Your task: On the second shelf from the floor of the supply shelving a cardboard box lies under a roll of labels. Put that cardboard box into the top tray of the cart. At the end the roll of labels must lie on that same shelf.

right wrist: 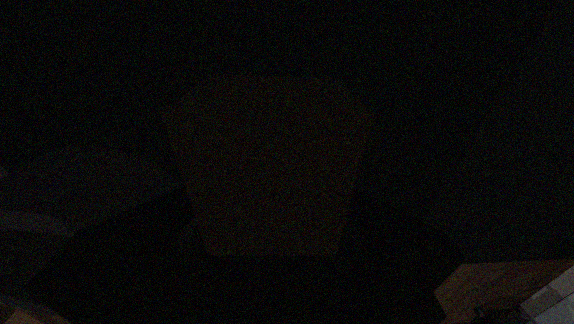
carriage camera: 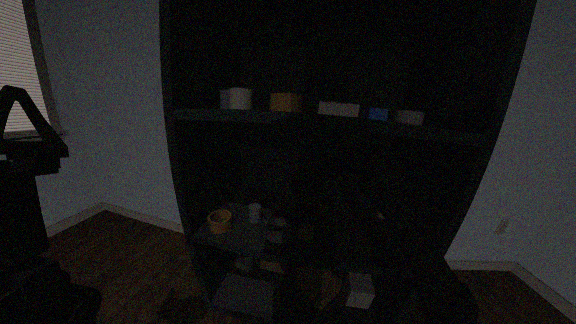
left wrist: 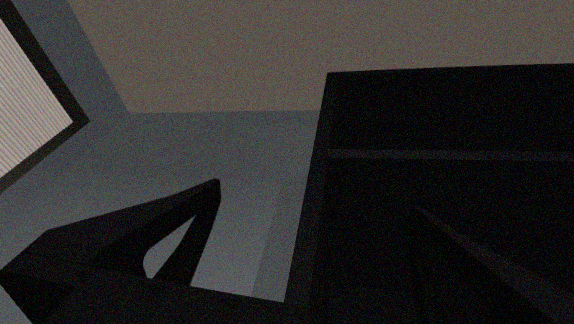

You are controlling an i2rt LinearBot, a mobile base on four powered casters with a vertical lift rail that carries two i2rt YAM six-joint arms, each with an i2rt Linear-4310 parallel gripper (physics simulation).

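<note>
The cardboard box is a dim brown block. In the right wrist view it fills the space between the dark fingers of my right gripper, which appears shut on it; the fingertips are barely visible. A faint rounded grey shape at the left of that view may be the roll of labels, but it is too dark to tell. My left gripper is open and empty, high up beside the supply shelving. The cart and its top tray cannot be made out.
The upper shelf holds a white item, an orange item, a white box and a blue item. An orange round container and a grey cup stand lower left. A pale box is near the bottom.
</note>
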